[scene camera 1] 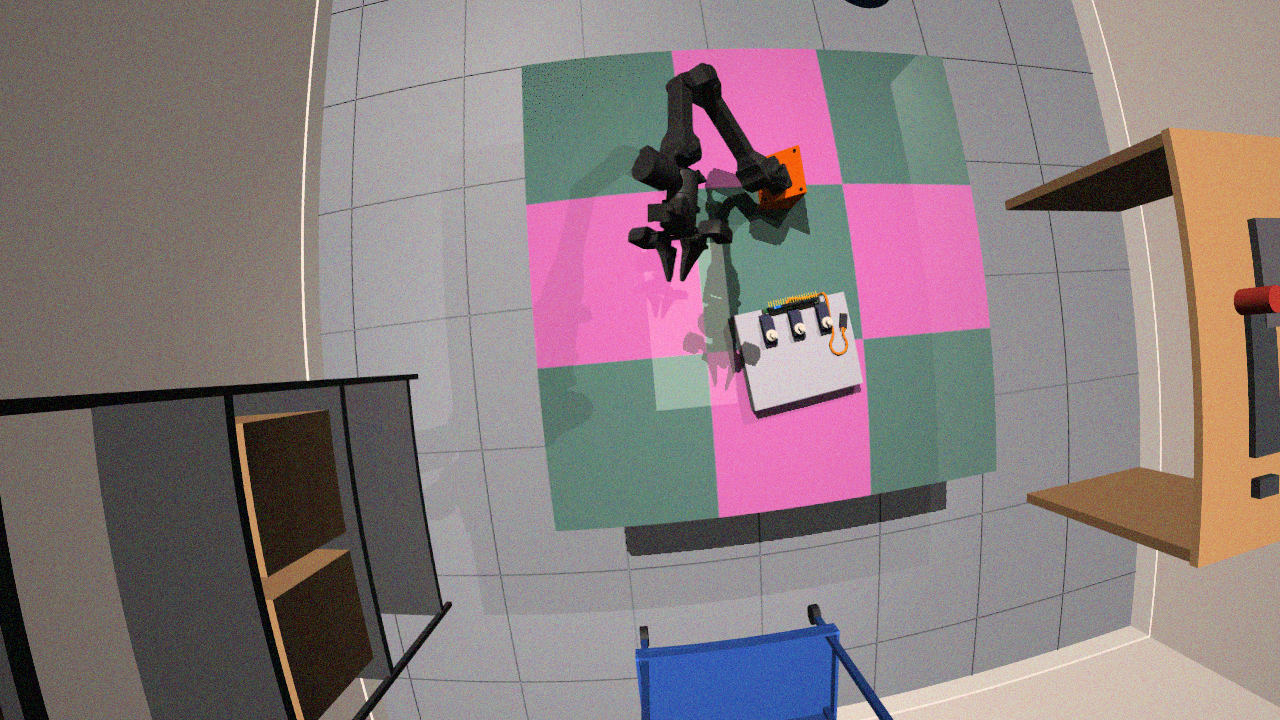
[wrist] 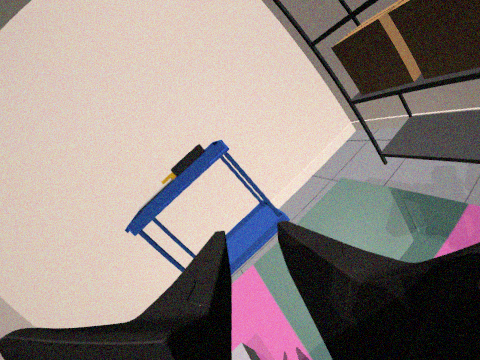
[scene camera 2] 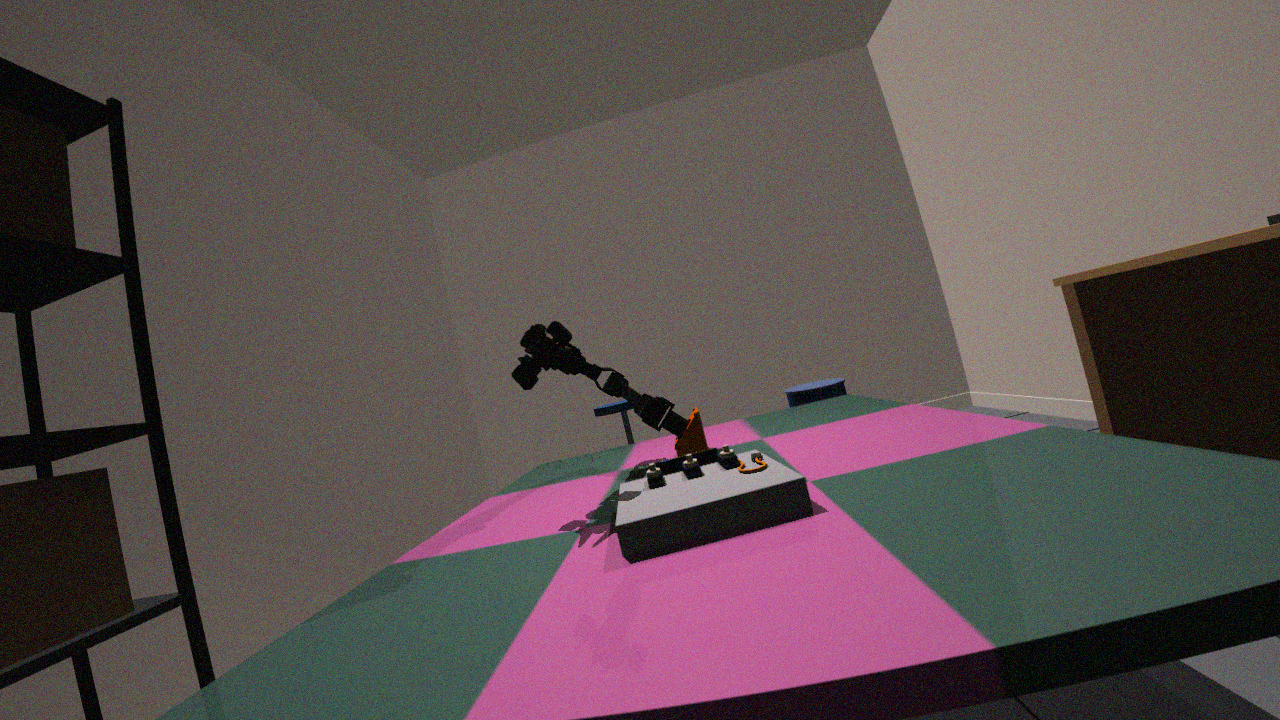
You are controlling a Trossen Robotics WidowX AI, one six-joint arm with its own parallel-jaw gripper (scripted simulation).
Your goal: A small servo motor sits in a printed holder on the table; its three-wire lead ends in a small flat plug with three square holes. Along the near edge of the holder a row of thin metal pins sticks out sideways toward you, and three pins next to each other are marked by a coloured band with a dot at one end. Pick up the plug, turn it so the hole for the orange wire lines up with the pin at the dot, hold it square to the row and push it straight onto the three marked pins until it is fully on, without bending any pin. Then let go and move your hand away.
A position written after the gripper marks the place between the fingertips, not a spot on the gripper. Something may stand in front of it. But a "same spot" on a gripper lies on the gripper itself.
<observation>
The gripper shows in scene camera 1, in the wrist view (252, 235) and in scene camera 2. One and the same spot on the gripper: (scene camera 1: 693, 245) is (scene camera 2: 544, 346).
</observation>
